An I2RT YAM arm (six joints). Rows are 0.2 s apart.
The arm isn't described. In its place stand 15 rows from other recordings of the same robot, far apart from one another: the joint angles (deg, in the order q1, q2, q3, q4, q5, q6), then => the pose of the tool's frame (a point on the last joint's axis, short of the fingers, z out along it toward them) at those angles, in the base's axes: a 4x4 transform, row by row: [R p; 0 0 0 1], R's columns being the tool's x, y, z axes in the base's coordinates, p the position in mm.
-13.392 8.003 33.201 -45.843 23.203 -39.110 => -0.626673, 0.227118, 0.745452, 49.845; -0.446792, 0.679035, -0.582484, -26.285; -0.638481, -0.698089, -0.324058, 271.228; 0, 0, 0, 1
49.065 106.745 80.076 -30.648 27.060 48.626 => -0.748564, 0.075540, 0.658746, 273.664; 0.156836, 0.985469, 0.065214, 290.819; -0.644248, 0.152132, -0.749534, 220.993; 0, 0, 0, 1
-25.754 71.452 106.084 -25.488 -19.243 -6.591 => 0.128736, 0.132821, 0.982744, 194.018; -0.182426, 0.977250, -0.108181, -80.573; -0.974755, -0.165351, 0.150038, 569.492; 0, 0, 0, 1
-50.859 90.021 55.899 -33.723 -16.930 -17.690 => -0.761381, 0.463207, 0.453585, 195.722; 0.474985, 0.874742, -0.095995, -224.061; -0.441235, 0.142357, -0.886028, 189.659; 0, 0, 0, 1
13.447 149.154 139.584 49.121 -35.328 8.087 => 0.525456, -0.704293, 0.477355, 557.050; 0.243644, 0.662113, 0.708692, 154.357; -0.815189, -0.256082, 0.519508, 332.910; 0, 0, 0, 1
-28.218 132.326 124.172 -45.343 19.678 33.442 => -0.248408, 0.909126, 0.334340, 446.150; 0.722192, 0.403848, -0.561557, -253.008; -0.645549, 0.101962, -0.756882, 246.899; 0, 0, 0, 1
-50.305 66.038 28.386 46.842 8.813 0.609 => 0.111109, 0.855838, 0.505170, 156.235; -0.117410, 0.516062, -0.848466, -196.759; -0.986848, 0.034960, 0.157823, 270.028; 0, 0, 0, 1
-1.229 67.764 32.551 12.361 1.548 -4.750 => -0.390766, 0.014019, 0.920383, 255.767; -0.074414, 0.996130, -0.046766, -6.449; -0.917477, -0.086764, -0.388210, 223.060; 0, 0, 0, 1
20.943 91.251 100.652 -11.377 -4.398 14.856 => -0.140852, -0.405400, 0.903223, 341.873; 0.219811, 0.876742, 0.427793, 133.766; -0.965321, 0.258794, -0.034379, 472.876; 0, 0, 0, 1
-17.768 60.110 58.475 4.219 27.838 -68.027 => -0.646158, 0.307007, 0.698732, 223.881; -0.654053, 0.249060, -0.714272, -89.199; -0.393313, -0.918540, 0.039867, 400.126; 0, 0, 0, 1
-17.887 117.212 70.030 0.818 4.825 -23.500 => -0.775695, 0.056684, 0.628557, 405.249; -0.167169, 0.941929, -0.291246, -133.937; -0.608566, -0.330993, -0.721174, 130.121; 0, 0, 0, 1
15.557 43.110 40.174 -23.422 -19.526 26.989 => -0.626779, -0.288234, 0.723926, 161.920; 0.269493, 0.791542, 0.548484, 57.429; -0.731110, 0.538871, -0.418445, 293.541; 0, 0, 0, 1
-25.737 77.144 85.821 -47.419 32.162 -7.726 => -0.658313, 0.659090, 0.363627, 240.054; 0.191009, 0.613521, -0.766229, -136.758; -0.728107, -0.434963, -0.529781, 401.988; 0, 0, 0, 1
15.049 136.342 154.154 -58.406 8.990 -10.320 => -0.592798, -0.252145, 0.764862, 492.784; -0.342612, 0.938454, 0.043834, 126.733; -0.728840, -0.236066, -0.642701, 356.791; 0, 0, 0, 1
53.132 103.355 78.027 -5.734 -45.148 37.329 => -0.809243, -0.550663, -0.204686, 227.593; -0.366243, 0.200462, 0.908670, 345.545; -0.459339, 0.810299, -0.363899, 268.648; 0, 0, 0, 1
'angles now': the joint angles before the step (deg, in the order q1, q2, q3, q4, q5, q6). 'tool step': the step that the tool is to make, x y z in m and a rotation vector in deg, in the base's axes. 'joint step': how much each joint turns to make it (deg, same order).
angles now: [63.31 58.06 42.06 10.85 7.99 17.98]
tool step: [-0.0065 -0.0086 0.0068 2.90 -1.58 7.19]
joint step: [-0.73 -2.99 -1.17 1.52 -7.90 -0.57]
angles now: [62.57 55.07 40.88 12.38 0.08 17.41]
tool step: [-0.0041 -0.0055 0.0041 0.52 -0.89 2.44]
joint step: [-0.12 -1.80 -0.14 -0.80 -2.55 -0.61]
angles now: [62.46 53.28 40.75 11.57 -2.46 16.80]
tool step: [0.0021 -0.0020 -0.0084 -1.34 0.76 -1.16]
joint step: [-0.63 -0.21 -1.32 -0.43 0.53 0.06]
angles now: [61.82 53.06 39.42 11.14 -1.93 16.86]
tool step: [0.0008 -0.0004 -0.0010 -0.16 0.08 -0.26]
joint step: [-0.22 0.01 -0.15 -0.02 0.04 0.00]
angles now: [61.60 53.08 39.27 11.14 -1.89 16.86]
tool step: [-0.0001 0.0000 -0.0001 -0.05 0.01 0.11]
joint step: [0.01 -0.01 -0.01 -0.06 -0.10 -0.02]
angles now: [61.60 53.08 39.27 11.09 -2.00 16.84]
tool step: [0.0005 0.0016 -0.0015 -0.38 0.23 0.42]
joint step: [0.02 0.46 0.02 -0.01 -0.40 0.00]
